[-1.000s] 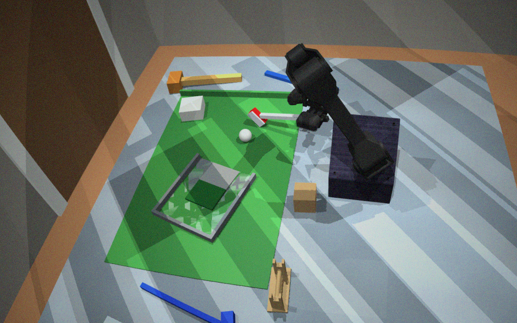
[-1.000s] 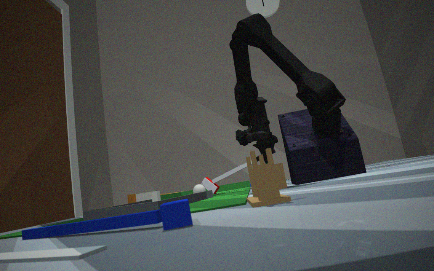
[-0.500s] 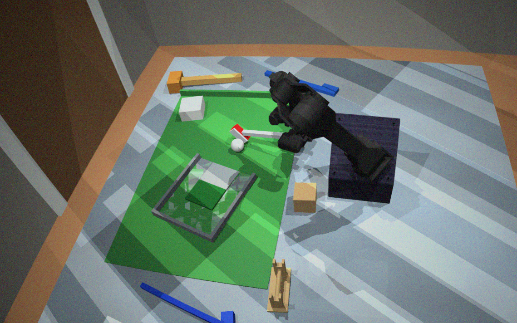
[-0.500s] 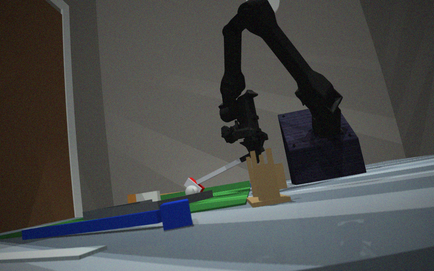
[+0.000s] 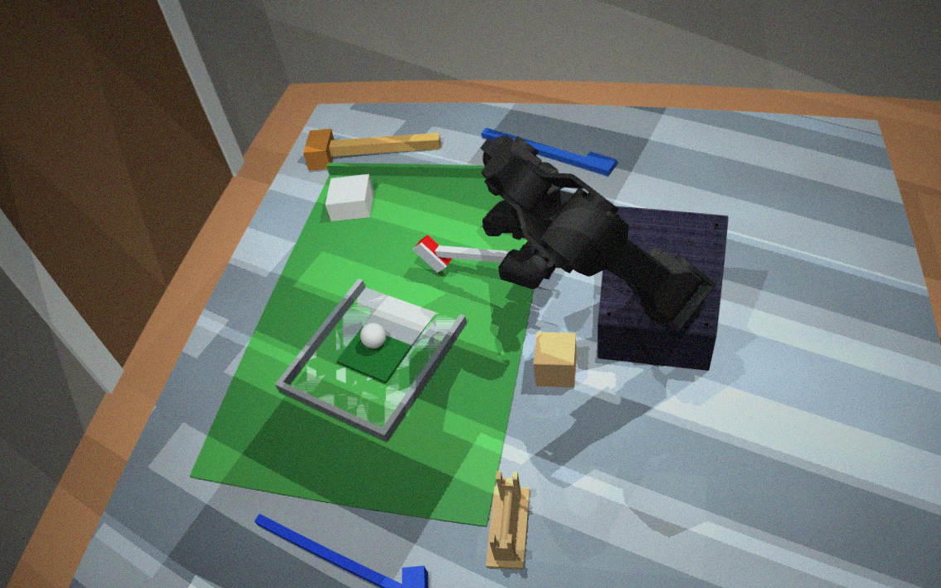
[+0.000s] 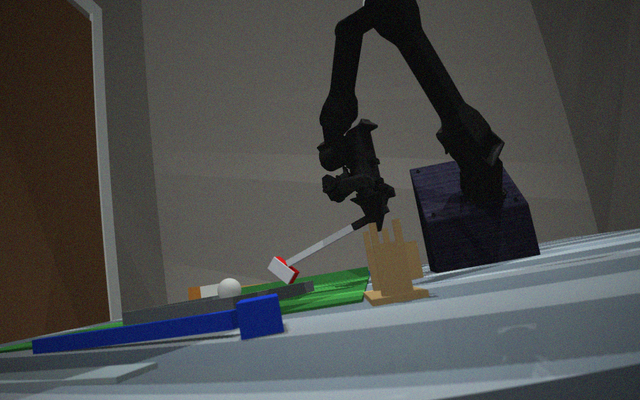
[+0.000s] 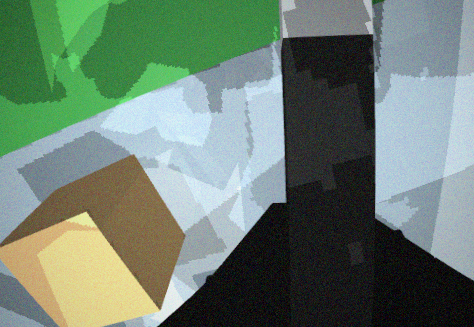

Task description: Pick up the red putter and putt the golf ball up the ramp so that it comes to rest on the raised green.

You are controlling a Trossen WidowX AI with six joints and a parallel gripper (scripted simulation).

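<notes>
Right now the red putter is 110 mm ahead of my gripper tip, 30 mm to the right of it and 10 mm below it. From my gripper tip the other things lie so: tan block (20 mm behind, 120 mm to the left, 60 mm below); then white golf ball (280 mm ahead, 90 mm to the left, 60 mm below); then white block (430 mm ahead, 240 mm to the right, 70 mm below).
</notes>
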